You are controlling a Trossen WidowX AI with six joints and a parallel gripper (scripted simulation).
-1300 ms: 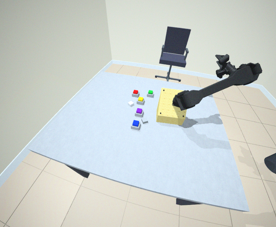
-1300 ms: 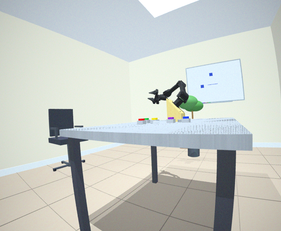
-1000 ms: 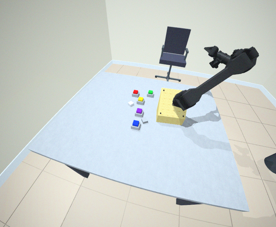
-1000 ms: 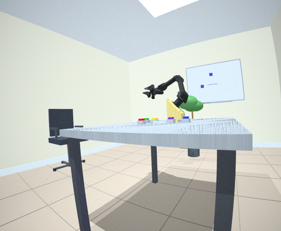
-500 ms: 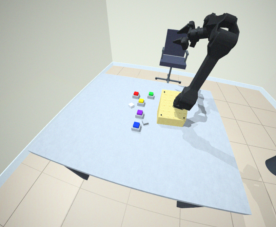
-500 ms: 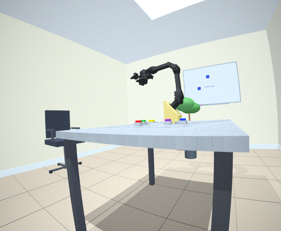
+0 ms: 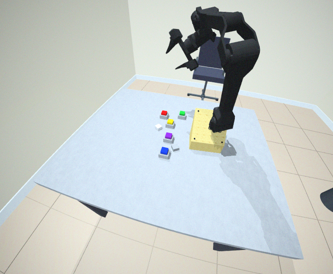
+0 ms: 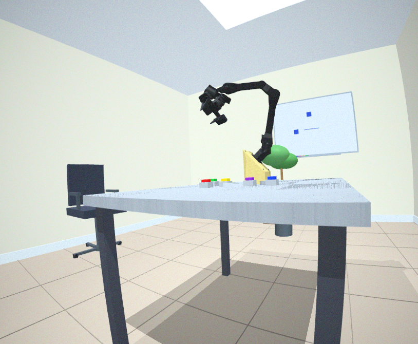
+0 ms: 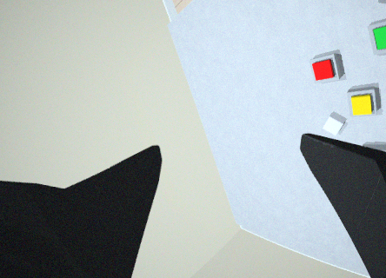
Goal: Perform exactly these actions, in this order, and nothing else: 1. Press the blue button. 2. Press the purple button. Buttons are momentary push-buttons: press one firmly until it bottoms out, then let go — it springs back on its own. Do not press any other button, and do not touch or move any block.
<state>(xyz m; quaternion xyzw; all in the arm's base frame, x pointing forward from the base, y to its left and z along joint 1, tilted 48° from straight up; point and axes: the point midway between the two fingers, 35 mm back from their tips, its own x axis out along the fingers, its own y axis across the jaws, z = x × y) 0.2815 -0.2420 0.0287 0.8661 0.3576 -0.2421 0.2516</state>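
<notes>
My gripper tip is 60 mm past the blue button, 290 mm to the right of it and 310 mm above it. Round my gripper tip: red button (30 mm ahead, 310 mm below); then yellow button (30 mm behind, 70 mm to the left, 310 mm below); then green button (90 mm behind, 30 mm to the right, 310 mm below).
</notes>
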